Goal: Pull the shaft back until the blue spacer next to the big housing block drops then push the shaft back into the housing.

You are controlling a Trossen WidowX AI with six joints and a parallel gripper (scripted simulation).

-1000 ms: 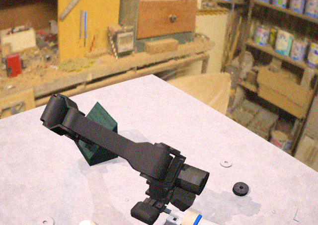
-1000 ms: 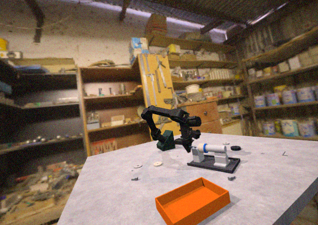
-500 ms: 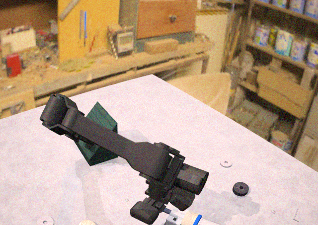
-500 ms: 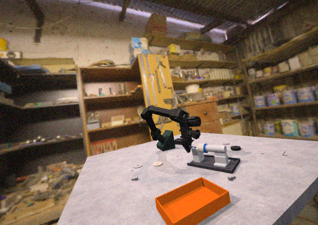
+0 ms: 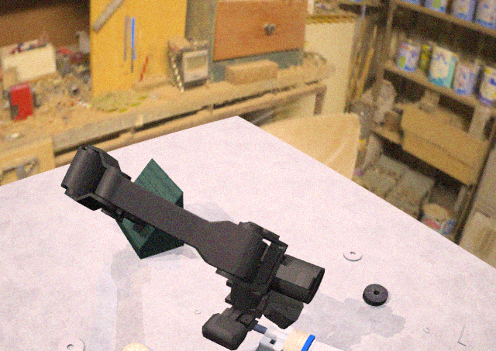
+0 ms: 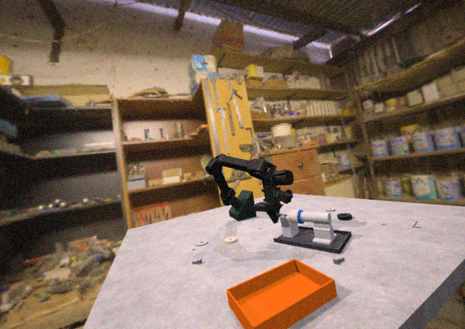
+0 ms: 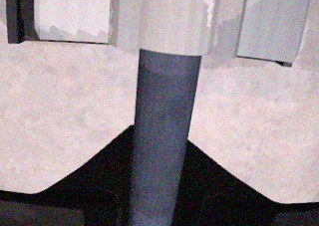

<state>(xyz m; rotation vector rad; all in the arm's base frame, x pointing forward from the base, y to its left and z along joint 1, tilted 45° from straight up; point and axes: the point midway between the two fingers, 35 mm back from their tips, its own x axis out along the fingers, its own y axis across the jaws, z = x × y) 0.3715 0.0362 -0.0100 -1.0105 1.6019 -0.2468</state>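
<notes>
The shaft lies 60 mm ahead of my gripper tip, 30 mm to the left of it and 30 mm above it. The rest, counted from my gripper tip: black ring: 320 mm to the left, 50 mm ahead, 40 mm below; then white disc: 190 mm to the right, 60 mm behind, 40 mm below; then blue spacer: 100 mm ahead, 60 mm to the left, 30 mm above.
</notes>
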